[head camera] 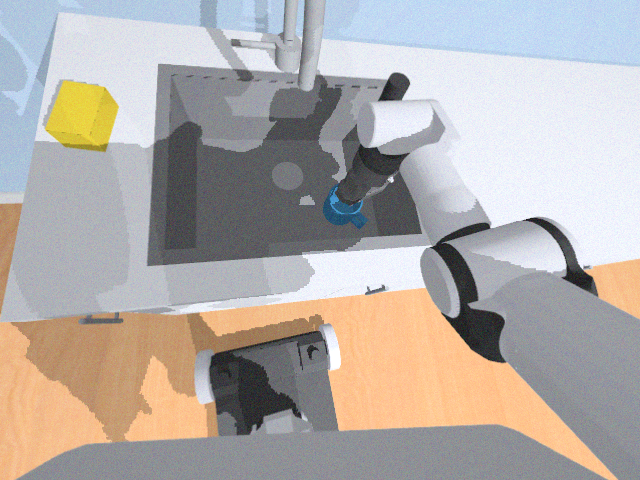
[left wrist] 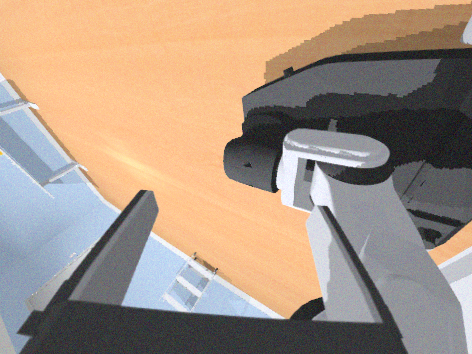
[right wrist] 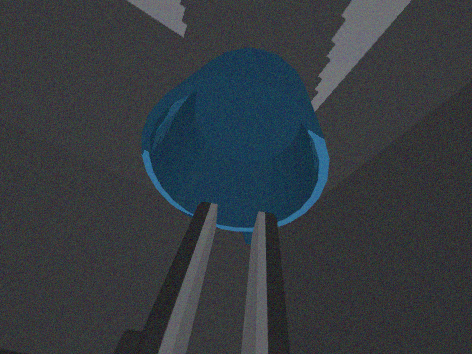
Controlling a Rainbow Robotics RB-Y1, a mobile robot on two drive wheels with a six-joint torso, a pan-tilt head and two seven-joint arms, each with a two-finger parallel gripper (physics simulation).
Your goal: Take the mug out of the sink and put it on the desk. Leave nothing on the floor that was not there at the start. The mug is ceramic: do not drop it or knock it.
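Frame: origin at the robot's base, x right, y ahead, z up, level; millimetres.
Seen in the pictures: left gripper, fingertip midpoint: (left wrist: pixel 234 207); right gripper, fingertip midpoint: (head camera: pixel 352 201) (right wrist: pixel 235 220); robot's base at its link origin: (head camera: pixel 270 357).
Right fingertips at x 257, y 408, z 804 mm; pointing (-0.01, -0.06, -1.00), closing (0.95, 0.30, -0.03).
Offsets run from my right fingertips to a thing's top centre. Level surfaces: height alone.
The blue mug {dx -2, dy +0, dz -13 mm} (head camera: pixel 334 210) (right wrist: pixel 240 125) stands in the dark grey sink (head camera: pixel 232 211) (right wrist: pixel 75 240), near its front right part, its handle pointing front right in the head view. My right gripper (head camera: pixel 349 198) (right wrist: pixel 235 220) reaches down into the sink at the mug. Its fingers are empty and narrowed to a small gap; in the right wrist view their tips overlap the mug's near rim, with part of the handle showing between them. Contact cannot be told. My left gripper (left wrist: pixel 234 207) is wide open and empty, over the floor and cabinet front. The white desk top {dz +107 mm} (head camera: pixel 522 139) surrounds the sink.
A yellow box {dx -501, dy +157, dz +152 mm} (head camera: pixel 77 111) stands on the desk top left of the sink. The faucet (head camera: pixel 312 46) rises behind the sink and overhangs its back edge. Cabinet handles (head camera: pixel 101 320) (left wrist: pixel 190 285) stick out at the front. My wheeled base (head camera: pixel 258 377) (left wrist: pixel 350 80) stands on the wooden floor {dz -803 mm} (head camera: pixel 413 372) (left wrist: pixel 125 100).
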